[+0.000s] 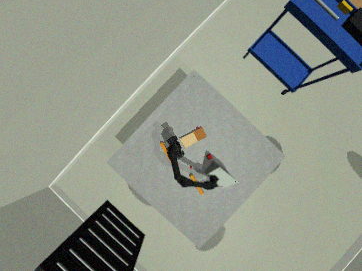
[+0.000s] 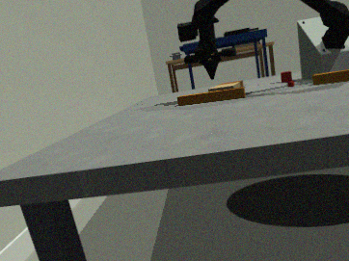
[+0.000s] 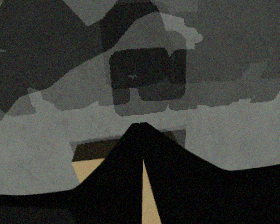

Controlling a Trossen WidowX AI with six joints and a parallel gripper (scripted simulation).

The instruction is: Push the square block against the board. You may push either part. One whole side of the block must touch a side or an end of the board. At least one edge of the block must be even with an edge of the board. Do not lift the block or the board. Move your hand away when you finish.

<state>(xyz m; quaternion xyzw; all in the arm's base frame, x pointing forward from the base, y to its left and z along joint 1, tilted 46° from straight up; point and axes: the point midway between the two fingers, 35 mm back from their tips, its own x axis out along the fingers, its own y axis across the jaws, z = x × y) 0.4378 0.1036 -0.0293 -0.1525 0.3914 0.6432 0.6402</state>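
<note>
Now: the square tan block 230 mm to the right of my gripper tip, 70 mm behind it and 50 mm below it. Also, from my gripper tip: small red cube (300 mm behind, 150 mm to the right, 50 mm below).
</note>
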